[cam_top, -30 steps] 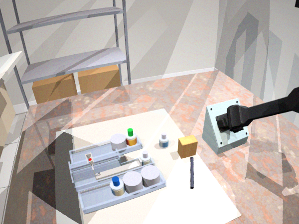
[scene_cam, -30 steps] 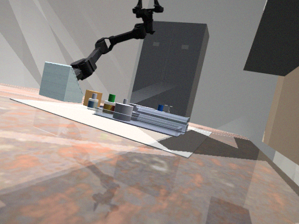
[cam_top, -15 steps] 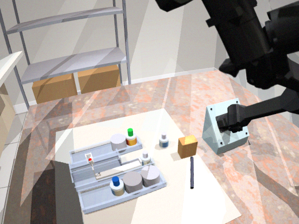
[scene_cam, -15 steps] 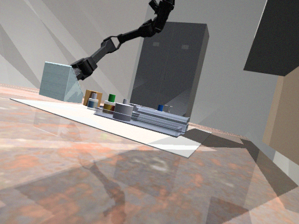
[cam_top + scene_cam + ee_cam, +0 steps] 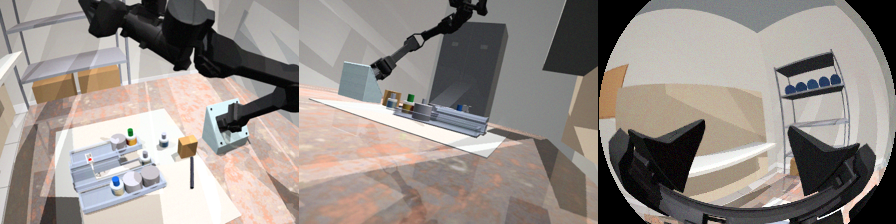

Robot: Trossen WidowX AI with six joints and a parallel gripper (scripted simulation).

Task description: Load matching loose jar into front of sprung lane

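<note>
My gripper tip is now 27 cm past the cardboard box, 4 cm to the left of it and 52 cm above it. Round my gripper tip: sprung lane (4 cm ahead, 7 cm to the right, 54 cm below); white pusher plate (8 cm to the right, 51 cm below); black rod (24 cm behind, 5 cm to the left, 55 cm below).
</note>
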